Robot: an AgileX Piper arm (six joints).
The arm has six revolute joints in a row. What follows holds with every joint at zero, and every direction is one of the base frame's.
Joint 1 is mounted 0.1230 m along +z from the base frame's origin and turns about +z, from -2.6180 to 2.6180 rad.
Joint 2 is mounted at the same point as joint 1 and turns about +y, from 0.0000 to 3.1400 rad.
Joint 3 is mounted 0.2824 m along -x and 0.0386 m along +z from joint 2 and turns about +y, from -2.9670 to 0.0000 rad.
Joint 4 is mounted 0.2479 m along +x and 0.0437 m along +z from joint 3 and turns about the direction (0.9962, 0, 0.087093), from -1.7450 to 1.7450 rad.
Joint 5 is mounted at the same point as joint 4 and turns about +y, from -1.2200 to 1.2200 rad.
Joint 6 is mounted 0.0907 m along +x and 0.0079 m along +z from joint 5 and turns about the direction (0.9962, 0, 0.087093), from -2.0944 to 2.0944 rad.
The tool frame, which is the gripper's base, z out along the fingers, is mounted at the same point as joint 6; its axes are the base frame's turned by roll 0.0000, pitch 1.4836 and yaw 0.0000 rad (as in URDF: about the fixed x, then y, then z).
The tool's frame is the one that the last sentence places.
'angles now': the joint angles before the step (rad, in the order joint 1, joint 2, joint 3, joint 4, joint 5, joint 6). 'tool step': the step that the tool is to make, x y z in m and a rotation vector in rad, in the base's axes. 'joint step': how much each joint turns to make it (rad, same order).
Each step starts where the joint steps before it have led.
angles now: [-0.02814 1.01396 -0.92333 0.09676 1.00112 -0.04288]
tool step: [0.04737 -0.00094 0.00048 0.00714 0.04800 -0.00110]
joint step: [-0.00002 0.18671 -0.12940 0.00583 -0.00917 -0.00003]
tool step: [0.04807 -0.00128 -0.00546 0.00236 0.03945 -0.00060]
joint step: [0.00000 0.18166 -0.13739 0.00129 -0.00479 0.00000]
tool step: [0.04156 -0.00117 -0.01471 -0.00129 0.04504 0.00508]
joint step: [0.00002 0.16075 -0.11456 -0.00001 -0.00071 -0.00575]
